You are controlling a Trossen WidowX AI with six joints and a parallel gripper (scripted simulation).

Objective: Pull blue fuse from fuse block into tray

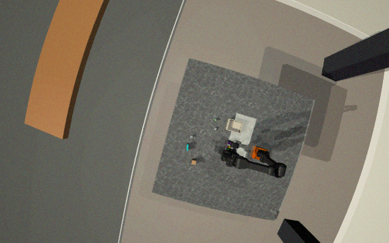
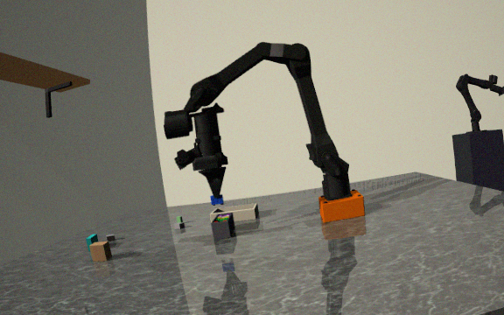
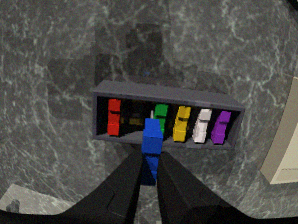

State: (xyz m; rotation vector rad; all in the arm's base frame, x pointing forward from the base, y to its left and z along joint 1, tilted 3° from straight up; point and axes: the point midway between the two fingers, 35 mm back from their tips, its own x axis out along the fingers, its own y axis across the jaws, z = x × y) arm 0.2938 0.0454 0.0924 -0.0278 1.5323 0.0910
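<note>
Right now my gripper tip is 220 mm to the left of the beige tray and 90 mm above it. Round my gripper tip: blue fuse: 10 mm below; then red fuse: 70 mm below, 30 mm to the left; then green fuse: 70 mm below, 10 mm to the right.
</note>
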